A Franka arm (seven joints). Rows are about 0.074 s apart.
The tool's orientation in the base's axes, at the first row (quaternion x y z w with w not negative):
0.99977 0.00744 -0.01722 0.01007
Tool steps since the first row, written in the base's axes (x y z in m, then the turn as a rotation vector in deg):
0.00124 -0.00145 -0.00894 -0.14 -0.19 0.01
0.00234 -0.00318 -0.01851 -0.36 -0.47 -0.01
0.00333 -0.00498 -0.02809 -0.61 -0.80 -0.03
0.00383 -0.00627 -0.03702 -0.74 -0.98 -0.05
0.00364 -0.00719 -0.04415 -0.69 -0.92 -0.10
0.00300 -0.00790 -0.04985 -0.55 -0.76 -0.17
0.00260 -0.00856 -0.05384 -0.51 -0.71 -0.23
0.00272 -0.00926 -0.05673 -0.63 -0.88 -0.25
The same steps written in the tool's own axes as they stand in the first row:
0.00153 0.00129 0.00892 -0.14 0.19 0.00
0.00293 0.00285 0.01848 -0.37 0.46 0.03
0.00423 0.00447 0.02806 -0.62 0.79 0.07
0.00502 0.00559 0.03699 -0.75 0.97 0.10
0.00506 0.00637 0.04414 -0.70 0.91 0.14
0.00461 0.00695 0.04987 -0.55 0.75 0.20
0.00434 0.00753 0.05388 -0.51 0.70 0.26
0.00455 0.00817 0.05678 -0.63 0.87 0.29

